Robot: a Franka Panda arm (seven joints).
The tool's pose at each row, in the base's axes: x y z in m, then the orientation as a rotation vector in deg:
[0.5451, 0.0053, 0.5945, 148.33, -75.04, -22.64]
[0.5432, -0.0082, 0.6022, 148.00, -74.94, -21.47]
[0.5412, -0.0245, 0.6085, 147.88, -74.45, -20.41]
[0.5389, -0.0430, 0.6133, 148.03, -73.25, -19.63]
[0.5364, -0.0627, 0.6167, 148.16, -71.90, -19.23]
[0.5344, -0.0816, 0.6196, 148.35, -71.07, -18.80]
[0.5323, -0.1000, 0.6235, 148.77, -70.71, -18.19]
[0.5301, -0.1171, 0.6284, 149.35, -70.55, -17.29]
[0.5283, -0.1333, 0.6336, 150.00, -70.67, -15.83]
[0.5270, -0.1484, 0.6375, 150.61, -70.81, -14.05]
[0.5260, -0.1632, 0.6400, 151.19, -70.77, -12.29]
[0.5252, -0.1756, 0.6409, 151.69, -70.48, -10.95]
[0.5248, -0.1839, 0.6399, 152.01, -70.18, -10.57]
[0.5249, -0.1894, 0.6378, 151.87, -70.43, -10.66]
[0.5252, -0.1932, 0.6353, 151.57, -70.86, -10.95]
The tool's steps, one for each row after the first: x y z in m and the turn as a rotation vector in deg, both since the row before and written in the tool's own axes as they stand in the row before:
[0.0088, 0.0116, -0.0057, -0.08, 0.88, 0.19]
[0.0113, 0.0129, -0.0040, -0.10, 0.85, -0.12]
[0.0131, 0.0140, -0.0021, -0.25, 0.78, -0.65]
[0.0139, 0.0145, -0.0003, -0.40, 0.57, -0.77]
[0.0135, 0.0137, 0.0002, -0.12, 0.44, -0.50]
[0.0128, 0.0139, -0.0007, 0.31, 0.37, -0.31]
[0.0116, 0.0136, -0.0018, 0.59, 0.47, -0.23]
[0.0111, 0.0129, -0.0023, 0.89, 0.74, -0.04]
[0.0106, 0.0114, -0.0014, 0.94, 0.94, 0.01]
[0.0107, 0.0106, -0.0002, 0.85, 0.97, -0.08]
[0.0090, 0.0085, 0.0010, 0.60, 0.77, -0.24]
[0.0061, 0.0053, 0.0022, 0.24, 0.21, -0.25]
[0.0043, 0.0029, 0.0028, -0.04, -0.07, 0.19]
[0.0032, 0.0016, 0.0029, -0.15, -0.19, 0.33]

